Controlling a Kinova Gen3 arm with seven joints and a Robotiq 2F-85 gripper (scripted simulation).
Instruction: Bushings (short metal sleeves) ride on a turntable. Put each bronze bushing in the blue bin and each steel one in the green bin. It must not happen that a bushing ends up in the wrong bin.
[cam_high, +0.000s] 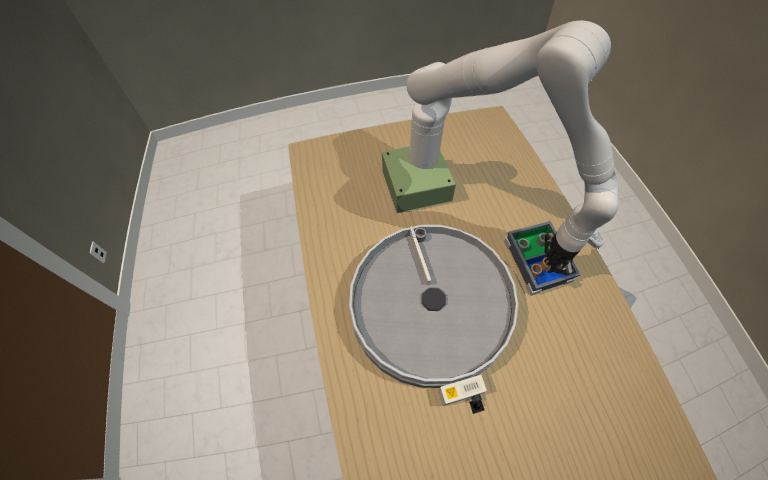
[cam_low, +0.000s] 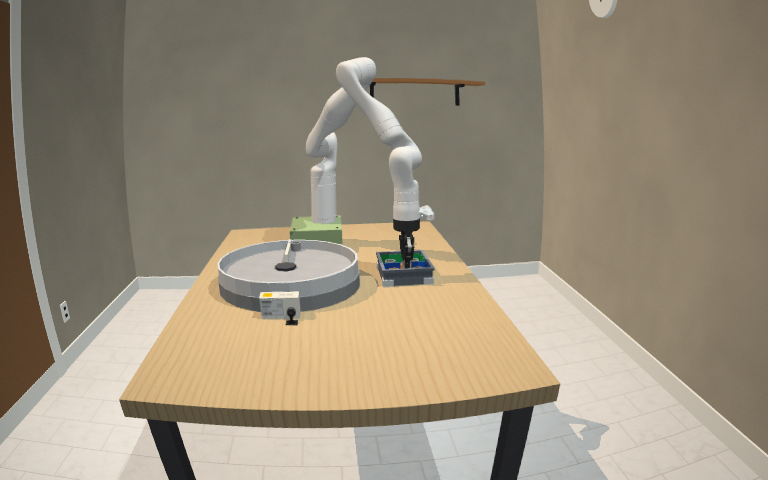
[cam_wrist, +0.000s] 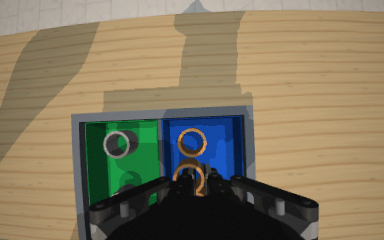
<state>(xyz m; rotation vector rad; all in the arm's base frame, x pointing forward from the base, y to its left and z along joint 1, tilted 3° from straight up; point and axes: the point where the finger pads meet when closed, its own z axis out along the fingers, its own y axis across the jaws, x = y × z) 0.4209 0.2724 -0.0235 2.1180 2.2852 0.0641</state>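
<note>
Right now my hand is 40 mm past the blue bin, 10 mm to the left of it and 20 mm above it. From my hand the other things lie so: turntable 40 mm ahead, 350 mm to the right, 10 mm above.
</note>
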